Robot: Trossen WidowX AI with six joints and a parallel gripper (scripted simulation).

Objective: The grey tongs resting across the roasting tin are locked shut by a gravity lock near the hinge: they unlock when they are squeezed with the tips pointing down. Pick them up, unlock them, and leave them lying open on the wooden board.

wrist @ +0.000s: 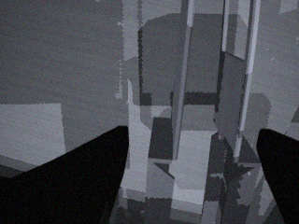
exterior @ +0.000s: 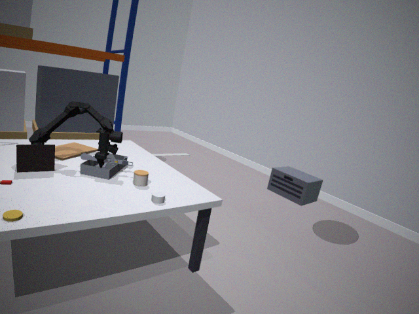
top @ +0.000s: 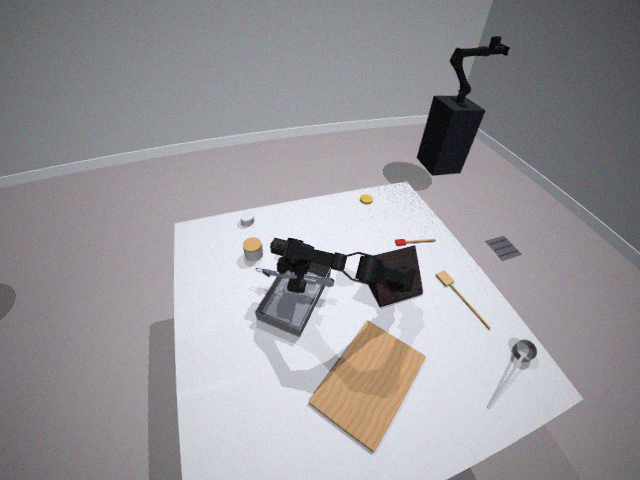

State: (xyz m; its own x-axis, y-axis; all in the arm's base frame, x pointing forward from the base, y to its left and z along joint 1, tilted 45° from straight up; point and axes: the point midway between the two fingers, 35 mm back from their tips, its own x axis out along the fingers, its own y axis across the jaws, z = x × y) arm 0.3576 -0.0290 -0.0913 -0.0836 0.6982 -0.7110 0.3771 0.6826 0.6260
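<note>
Now: the grey roasting tin 30 mm ahead of my gripper tip and 40 mm to the left of it. From my gripper tip the other things lie so: yellow disc 450 mm behind, 480 mm to the right, 20 mm below; wooden board 150 mm behind, 410 mm to the left, 20 mm below; red spatula 550 mm behind, 140 mm to the right, 30 mm below.
</note>
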